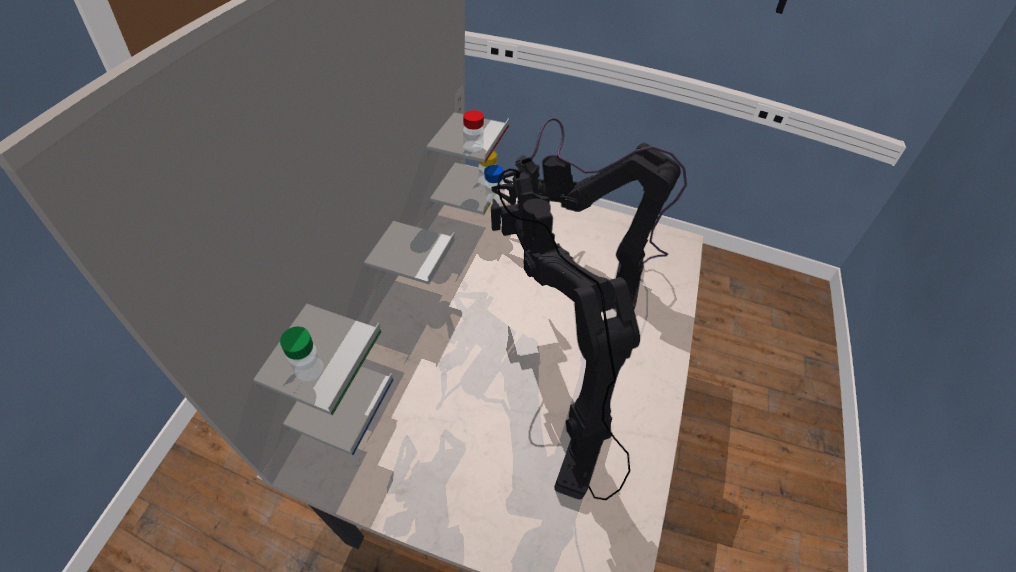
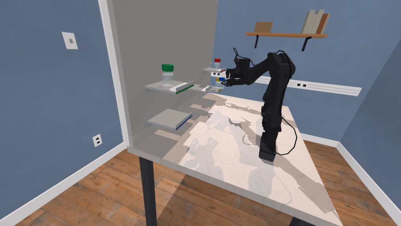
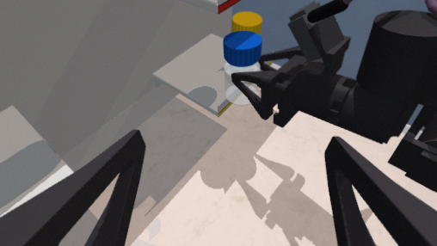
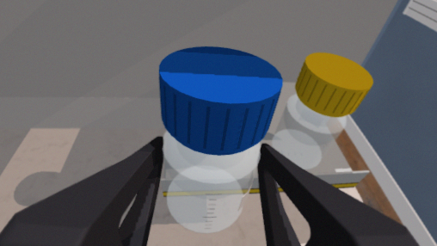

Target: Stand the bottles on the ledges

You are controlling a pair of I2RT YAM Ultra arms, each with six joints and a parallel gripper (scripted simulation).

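Now: the yellow-capped bottle 7 cm ahead of my right hand, 10 cm to the right of it and 4 cm below it. From my right hand the other things lie so: blue-capped bottle (1 cm ahead, 1 cm below); then grey wall panel (22 cm ahead, 35 cm to the left, 25 cm above); then red-capped bottle (8 cm ahead, 15 cm above).
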